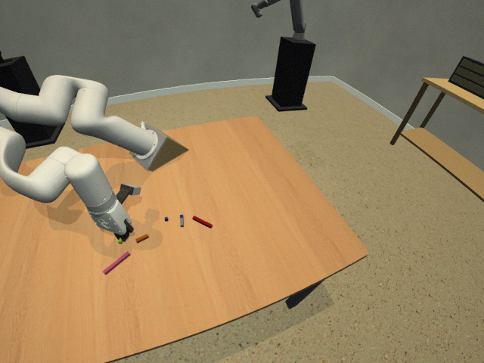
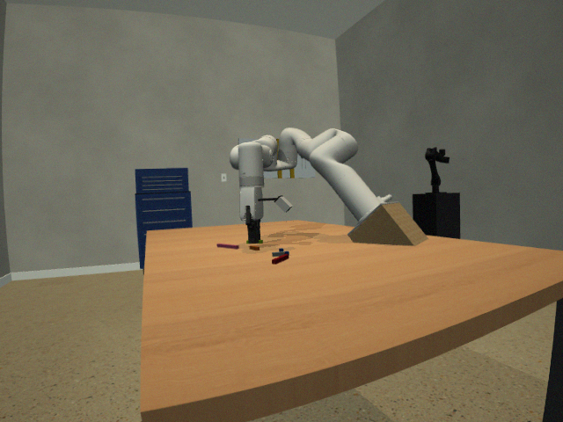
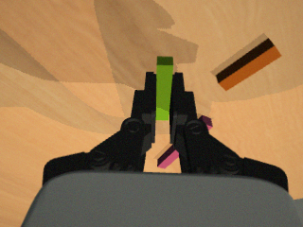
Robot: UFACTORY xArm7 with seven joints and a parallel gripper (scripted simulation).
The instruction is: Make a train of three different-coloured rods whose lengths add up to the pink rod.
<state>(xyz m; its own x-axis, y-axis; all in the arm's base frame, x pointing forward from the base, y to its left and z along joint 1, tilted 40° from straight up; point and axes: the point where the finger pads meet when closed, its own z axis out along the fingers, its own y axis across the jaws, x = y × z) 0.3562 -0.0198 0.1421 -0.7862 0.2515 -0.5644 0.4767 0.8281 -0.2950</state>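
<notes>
The grey rod lies 19 cm to the left of my hand, 3 cm below it and 2 cm behind it. Round my hand: orange rod (6 cm to the left, 3 cm below, 1 cm ahead); then pink rod (8 cm ahead, 3 cm below, 2 cm to the right); then lime rod (2 cm below).
</notes>
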